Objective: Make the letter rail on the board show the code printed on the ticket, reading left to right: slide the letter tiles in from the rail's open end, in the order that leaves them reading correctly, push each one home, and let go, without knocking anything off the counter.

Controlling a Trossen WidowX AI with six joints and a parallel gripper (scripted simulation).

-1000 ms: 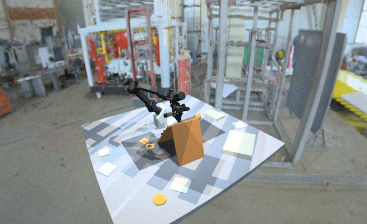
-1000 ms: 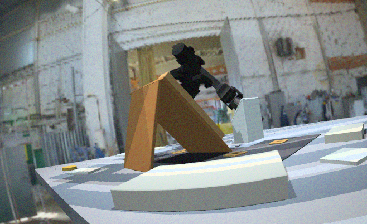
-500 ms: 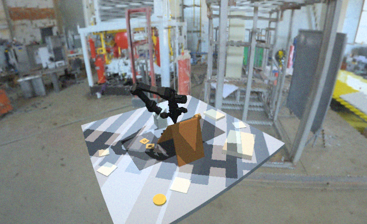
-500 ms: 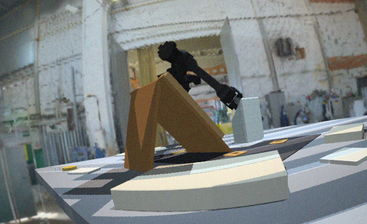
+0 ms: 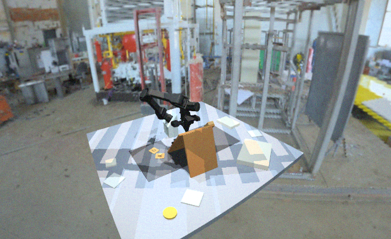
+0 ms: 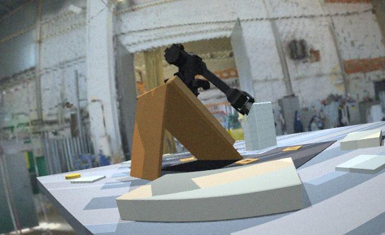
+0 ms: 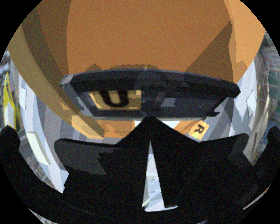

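Right now the yellow letter tile is 30 mm to the left of my gripper tip, 20 mm below it and 20 mm ahead of it. The rest, counted from my gripper tip: dark mat (180 mm below, 140 mm behind, 40 mm to the left); white ticket (100 mm below, 40 mm behind, 20 mm to the right); cream box (400 mm to the left, 260 mm ahead, 160 mm below).
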